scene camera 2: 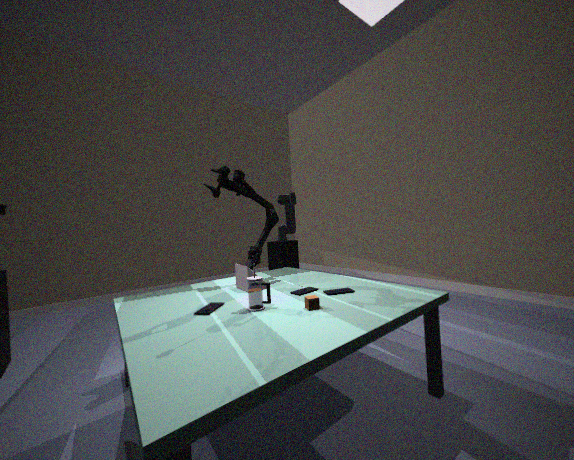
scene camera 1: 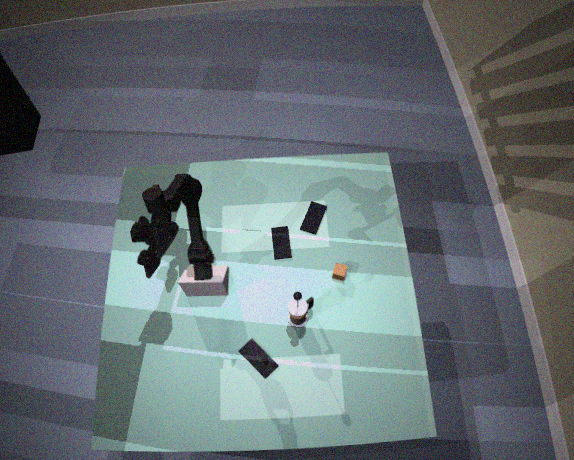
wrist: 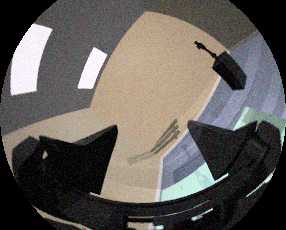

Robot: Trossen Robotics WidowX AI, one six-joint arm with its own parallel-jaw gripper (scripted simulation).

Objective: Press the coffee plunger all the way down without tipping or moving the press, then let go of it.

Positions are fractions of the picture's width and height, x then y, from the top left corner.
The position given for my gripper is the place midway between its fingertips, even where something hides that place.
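My gripper (scene camera 1: 0.27, 0.58) is open, and it holds nothing. The wrist view shows my gripper (wrist: 0.54, 0.55) too.
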